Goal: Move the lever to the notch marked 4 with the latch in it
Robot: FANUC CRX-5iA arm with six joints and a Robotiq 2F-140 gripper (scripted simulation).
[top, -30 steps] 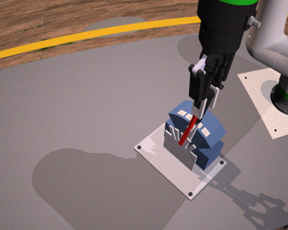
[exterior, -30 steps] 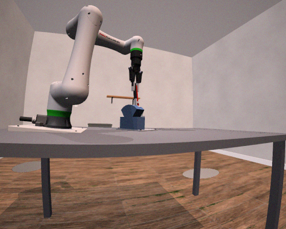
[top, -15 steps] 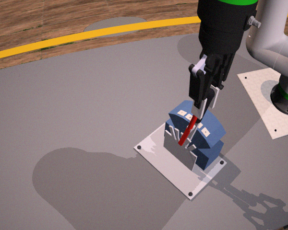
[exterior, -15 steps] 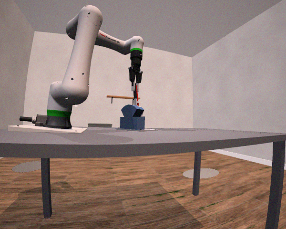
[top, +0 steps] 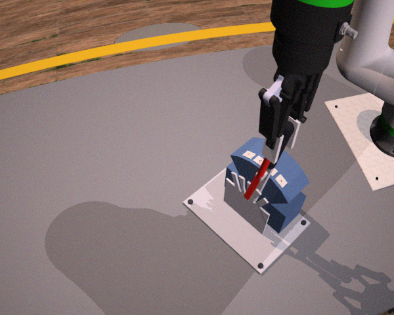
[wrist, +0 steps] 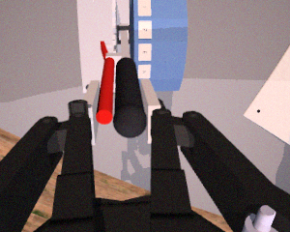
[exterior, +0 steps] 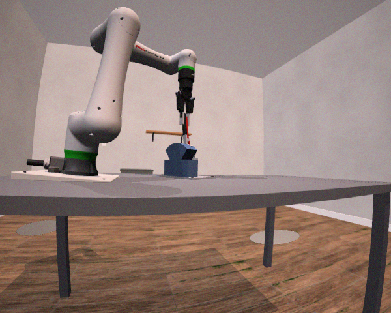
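Right now the red bar is 2 cm ahead of my hand, 1 cm to the right of it and 11 cm below it.
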